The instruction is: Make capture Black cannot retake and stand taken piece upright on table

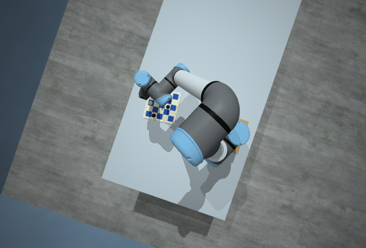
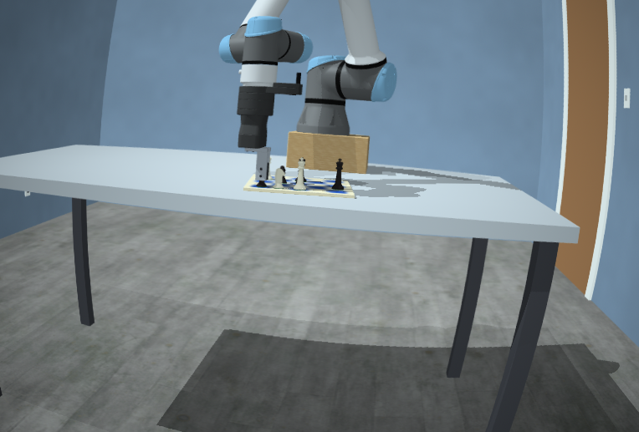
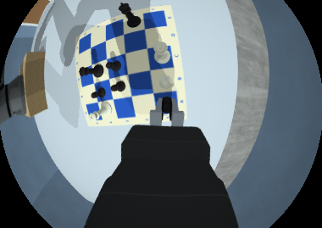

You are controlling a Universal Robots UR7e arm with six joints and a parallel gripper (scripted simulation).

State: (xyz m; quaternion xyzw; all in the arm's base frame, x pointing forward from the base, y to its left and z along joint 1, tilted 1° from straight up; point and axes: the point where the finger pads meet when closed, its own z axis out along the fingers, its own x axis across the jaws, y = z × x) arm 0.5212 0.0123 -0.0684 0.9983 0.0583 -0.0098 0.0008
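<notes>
Right now the tall black piece is 80 mm behind my hand and 140 mm to the left of it. Round my hand: white pawn-like piece: 110 mm behind, 30 mm to the right, 10 mm below.
</notes>
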